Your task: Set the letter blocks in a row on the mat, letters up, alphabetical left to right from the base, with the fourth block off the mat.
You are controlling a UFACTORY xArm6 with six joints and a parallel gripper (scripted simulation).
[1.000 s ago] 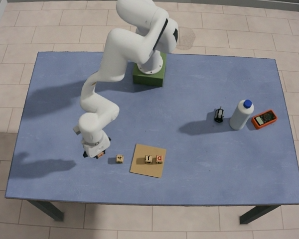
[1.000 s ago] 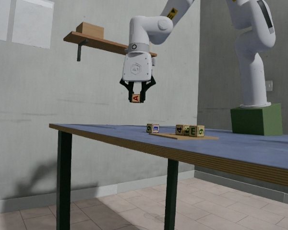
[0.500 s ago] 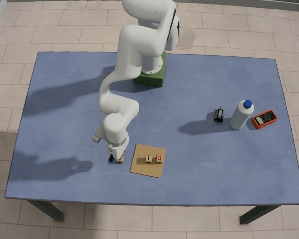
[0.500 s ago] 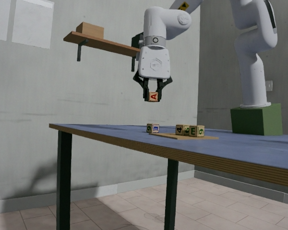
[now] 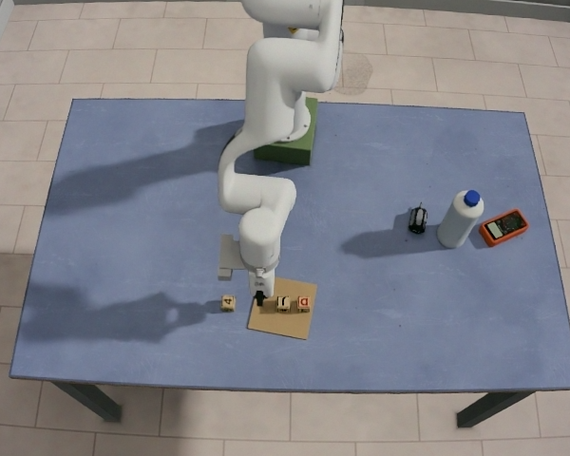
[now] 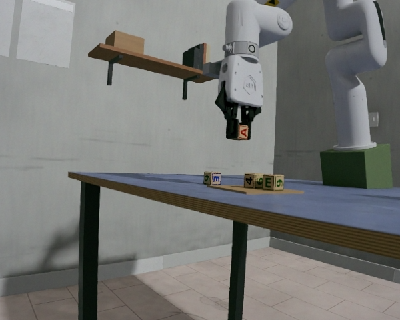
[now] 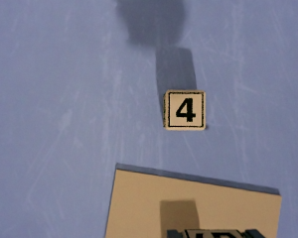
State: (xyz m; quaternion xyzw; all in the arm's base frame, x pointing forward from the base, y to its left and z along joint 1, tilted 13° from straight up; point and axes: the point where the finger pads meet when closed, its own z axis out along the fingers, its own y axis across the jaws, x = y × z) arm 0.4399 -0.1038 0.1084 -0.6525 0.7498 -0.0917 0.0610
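Right now my hand is 120 mm above the tan mat, 50 mm to the right of it and 10 mm short of it. The rest, counted from my hand: black object (420 mm to the left, 190 mm behind, 110 mm below); then wooden block (110 mm below, 100 mm to the left, 10 mm ahead); then orange multimeter (650 mm to the left, 130 mm behind, 110 mm below).
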